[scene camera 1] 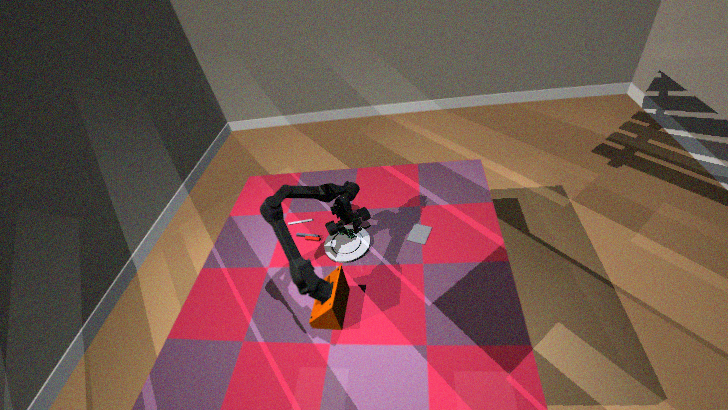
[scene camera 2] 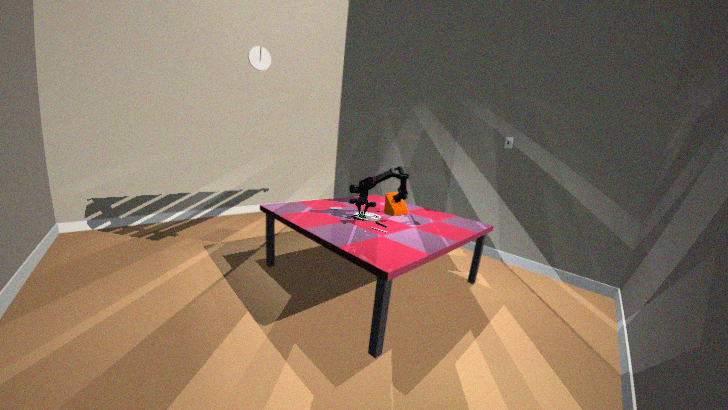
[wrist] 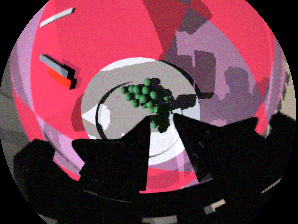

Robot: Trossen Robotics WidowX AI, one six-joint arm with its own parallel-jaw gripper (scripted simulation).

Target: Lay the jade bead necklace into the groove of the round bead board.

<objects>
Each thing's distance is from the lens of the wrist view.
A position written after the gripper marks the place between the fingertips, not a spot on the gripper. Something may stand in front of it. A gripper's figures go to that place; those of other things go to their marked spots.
gripper (wrist: 161, 117): 0.10 m
round white bead board (wrist: 119, 117): 0.12 m
</objects>
